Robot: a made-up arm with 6 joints.
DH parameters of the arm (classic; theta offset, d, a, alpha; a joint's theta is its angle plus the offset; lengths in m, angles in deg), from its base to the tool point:
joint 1: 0 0.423 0 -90
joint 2: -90 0 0.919 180
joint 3: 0 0 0 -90
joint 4: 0 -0.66 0 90
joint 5: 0 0.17 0 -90
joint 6: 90 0 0 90
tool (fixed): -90 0 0 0
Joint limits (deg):
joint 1: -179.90..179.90
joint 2: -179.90..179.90
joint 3: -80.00..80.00
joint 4: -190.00..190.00
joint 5: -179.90..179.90
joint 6: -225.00..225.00
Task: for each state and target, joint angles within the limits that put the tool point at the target. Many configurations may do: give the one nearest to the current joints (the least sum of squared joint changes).
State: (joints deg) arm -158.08 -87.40 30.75 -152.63 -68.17 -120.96
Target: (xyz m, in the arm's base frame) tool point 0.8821 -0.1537 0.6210
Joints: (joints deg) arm -179.90 -120.04 -16.58 -155.95 -68.17 -120.96
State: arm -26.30 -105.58 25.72 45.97 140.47 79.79
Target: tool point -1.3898 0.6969 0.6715
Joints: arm -30.27 -89.05 58.86 54.56 140.47 79.79
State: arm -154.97 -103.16 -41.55 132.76 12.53 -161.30
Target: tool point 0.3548 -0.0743 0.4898
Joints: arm -166.31 -111.25 -80.00 156.71 12.53 -161.30
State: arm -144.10 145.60 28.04 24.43 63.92 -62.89
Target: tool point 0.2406 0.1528 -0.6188
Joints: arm -179.90 154.92 -13.22 26.32 63.92 -62.89
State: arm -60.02 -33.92 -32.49 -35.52 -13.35 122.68
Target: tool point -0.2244 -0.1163 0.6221
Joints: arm -11.18 -65.07 -76.05 -22.02 -13.35 122.68
